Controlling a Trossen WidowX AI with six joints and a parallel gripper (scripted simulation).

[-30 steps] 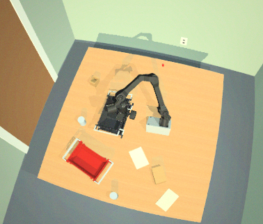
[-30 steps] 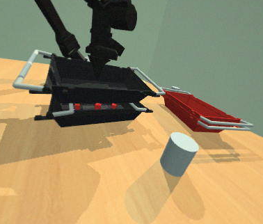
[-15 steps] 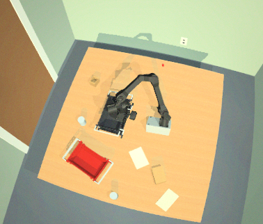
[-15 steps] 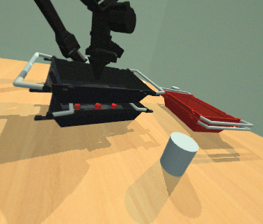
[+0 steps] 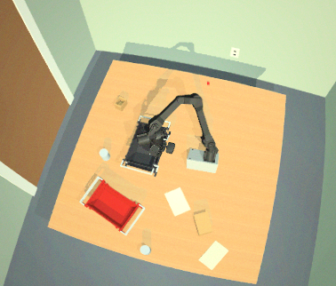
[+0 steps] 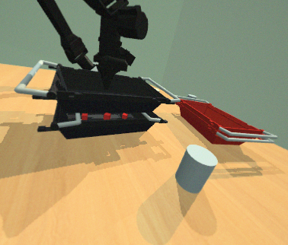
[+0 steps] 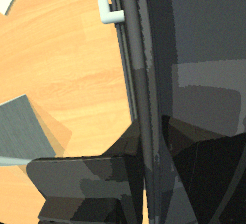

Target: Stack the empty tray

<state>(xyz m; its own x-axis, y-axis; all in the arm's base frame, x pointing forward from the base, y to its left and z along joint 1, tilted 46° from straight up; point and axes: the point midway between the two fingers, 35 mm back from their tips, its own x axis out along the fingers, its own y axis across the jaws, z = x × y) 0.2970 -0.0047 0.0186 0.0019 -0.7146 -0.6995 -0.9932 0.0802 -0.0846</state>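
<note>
The black tray lies 80 mm ahead of my gripper tip, 30 mm above it and 10 mm to the right of it.
</note>
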